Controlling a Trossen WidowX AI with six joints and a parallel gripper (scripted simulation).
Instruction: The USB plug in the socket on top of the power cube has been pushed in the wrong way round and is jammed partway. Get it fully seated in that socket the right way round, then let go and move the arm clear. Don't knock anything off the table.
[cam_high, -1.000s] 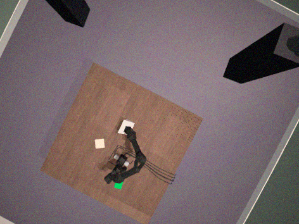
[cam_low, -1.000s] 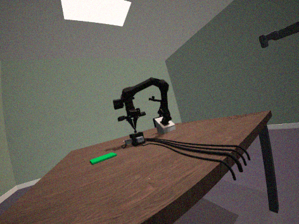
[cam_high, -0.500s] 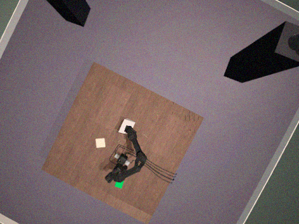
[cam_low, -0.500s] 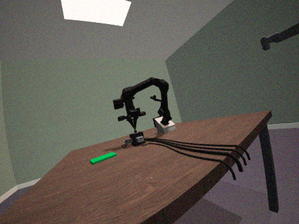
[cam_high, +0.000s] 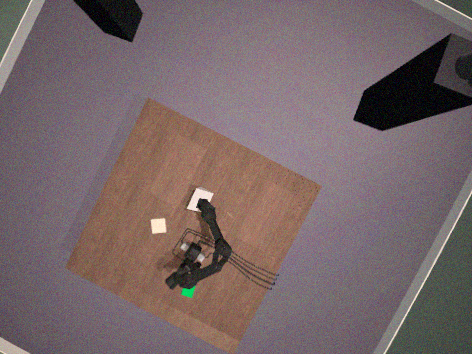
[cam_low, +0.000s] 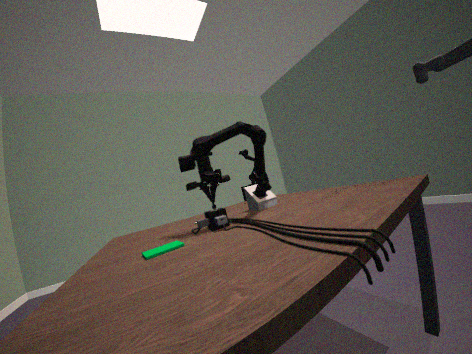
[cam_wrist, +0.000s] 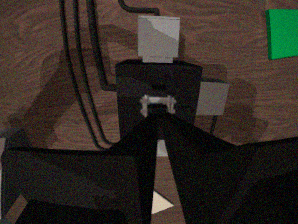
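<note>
Now: the USB socket 40 mm below my gripper tip and 10 mm to the right of it. From my gripper tip the other things lie so: green flat block 250 mm ahead, 110 mm below, 50 mm to the left; then USB plug 20 mm below; then pale square block 290 mm to the right, 110 mm below, 60 mm behind.
</note>
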